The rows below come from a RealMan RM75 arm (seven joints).
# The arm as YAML. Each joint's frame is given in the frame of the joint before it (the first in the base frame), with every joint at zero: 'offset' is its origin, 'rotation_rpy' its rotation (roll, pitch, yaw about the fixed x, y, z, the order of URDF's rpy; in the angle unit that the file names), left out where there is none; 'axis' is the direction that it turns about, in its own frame. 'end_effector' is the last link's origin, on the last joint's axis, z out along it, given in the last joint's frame.
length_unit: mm
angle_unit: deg
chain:
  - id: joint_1
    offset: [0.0, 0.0, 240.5]
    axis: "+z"
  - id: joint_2
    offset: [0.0, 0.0, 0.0]
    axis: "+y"
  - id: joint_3
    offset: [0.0, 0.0, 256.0]
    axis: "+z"
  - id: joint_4
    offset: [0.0, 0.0, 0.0]
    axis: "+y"
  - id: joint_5
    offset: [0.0, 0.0, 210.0]
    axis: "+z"
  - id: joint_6
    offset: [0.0, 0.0, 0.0]
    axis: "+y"
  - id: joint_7
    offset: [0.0, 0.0, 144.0]
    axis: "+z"
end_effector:
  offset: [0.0, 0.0, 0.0]
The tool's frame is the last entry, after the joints.
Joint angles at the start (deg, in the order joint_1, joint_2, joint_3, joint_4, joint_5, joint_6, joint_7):
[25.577, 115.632, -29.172, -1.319, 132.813, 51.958, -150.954]
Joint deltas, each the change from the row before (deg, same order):
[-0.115, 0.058, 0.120, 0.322, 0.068, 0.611, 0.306]
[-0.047, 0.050, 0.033, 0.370, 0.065, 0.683, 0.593]
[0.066, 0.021, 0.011, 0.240, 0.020, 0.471, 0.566]
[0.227, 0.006, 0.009, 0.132, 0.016, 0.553, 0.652]
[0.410, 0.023, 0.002, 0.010, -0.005, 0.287, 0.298]
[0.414, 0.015, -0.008, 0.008, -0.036, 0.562, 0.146]
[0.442, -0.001, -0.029, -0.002, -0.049, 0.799, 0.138]
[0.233, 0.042, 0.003, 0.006, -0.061, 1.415, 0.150]
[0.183, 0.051, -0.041, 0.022, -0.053, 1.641, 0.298]
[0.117, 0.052, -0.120, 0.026, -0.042, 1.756, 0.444]
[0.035, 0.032, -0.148, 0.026, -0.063, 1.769, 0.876]
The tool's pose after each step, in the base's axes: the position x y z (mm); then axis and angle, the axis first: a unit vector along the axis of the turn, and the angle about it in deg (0 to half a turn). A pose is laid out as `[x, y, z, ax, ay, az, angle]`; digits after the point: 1 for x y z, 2 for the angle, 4 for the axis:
[412.9, 322.4, 29.9, -0.7710, 0.5470, 0.3262, 102.04]
[411.8, 321.4, 28.7, -0.7658, 0.5490, 0.3349, 102.39]
[410.5, 321.5, 28.0, -0.7618, 0.5500, 0.3423, 102.73]
[408.1, 323.1, 28.0, -0.7582, 0.5488, 0.3521, 103.06]
[405.1, 326.1, 28.1, -0.7577, 0.5451, 0.3588, 103.32]
[401.4, 329.2, 28.5, -0.7588, 0.5384, 0.3666, 103.53]
[397.1, 332.7, 29.4, -0.7605, 0.5293, 0.3762, 103.74]
[392.4, 334.8, 30.6, -0.7616, 0.5177, 0.3898, 103.90]
[387.5, 336.4, 31.8, -0.7617, 0.5054, 0.4053, 104.15]
[382.7, 337.5, 33.1, -0.7609, 0.4931, 0.4217, 104.51]
[378.3, 337.9, 34.4, -0.7572, 0.4832, 0.4396, 105.08]

